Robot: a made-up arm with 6 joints. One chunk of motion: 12 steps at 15 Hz.
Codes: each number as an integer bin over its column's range. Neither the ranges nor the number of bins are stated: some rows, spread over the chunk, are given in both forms.
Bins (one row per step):
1: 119 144 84 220 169 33
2: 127 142 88 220 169 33
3: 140 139 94 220 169 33
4: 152 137 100 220 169 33
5: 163 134 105 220 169 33
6: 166 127 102 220 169 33
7: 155 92 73 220 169 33
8: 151 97 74 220 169 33
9: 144 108 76 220 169 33
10: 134 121 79 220 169 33
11: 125 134 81 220 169 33
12: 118 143 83 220 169 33
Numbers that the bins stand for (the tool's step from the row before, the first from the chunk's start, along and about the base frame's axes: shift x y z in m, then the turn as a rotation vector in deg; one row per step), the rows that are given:
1: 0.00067 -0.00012 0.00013 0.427 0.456 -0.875
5: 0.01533 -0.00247 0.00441 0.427 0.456 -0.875
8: 0.01133 -0.01118 -0.00191 0.427 0.456 -0.875
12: 0.00033 -0.00035 -0.00007 0.427 0.456 -0.875
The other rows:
2: 0.00333 -0.00059 0.00095 0.427 0.456 -0.875
3: 0.00767 -0.00129 0.00217 0.427 0.456 -0.875
4: 0.01167 -0.00176 0.00339 0.427 0.456 -0.875
6: 0.01633 -0.00412 0.00380 0.427 0.456 -0.875
7: 0.01267 -0.01235 -0.00211 0.427 0.456 -0.875
9: 0.00900 -0.00859 -0.00150 0.427 0.456 -0.875
10: 0.00567 -0.00553 -0.00089 0.427 0.456 -0.875
11: 0.00267 -0.00247 -0.00048 0.427 0.456 -0.875

